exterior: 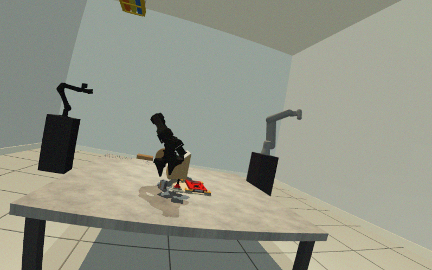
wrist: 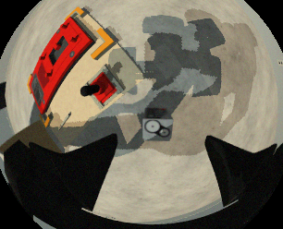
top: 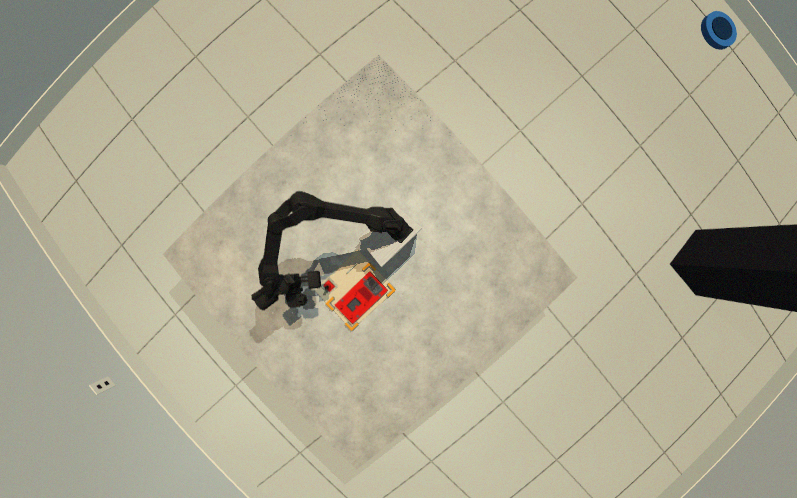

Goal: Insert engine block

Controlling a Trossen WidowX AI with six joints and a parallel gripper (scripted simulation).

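Now: gripper tip 10 mm past the grey engine block and 50 mm above it.
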